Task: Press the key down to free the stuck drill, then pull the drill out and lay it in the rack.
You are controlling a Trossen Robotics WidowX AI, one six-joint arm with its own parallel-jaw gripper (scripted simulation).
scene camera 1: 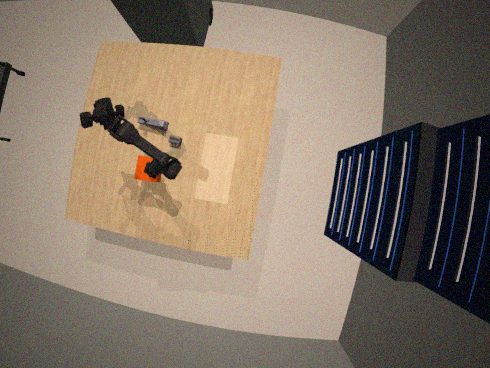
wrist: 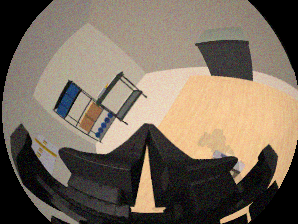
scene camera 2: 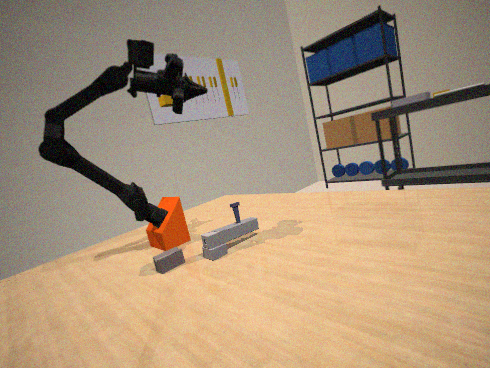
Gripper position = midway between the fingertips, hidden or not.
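Note:
Shut and holding nothing, the gripper [scene camera 2: 207, 90] can also be seen in the wrist view, where the gripper [wrist: 148, 127] appears again.

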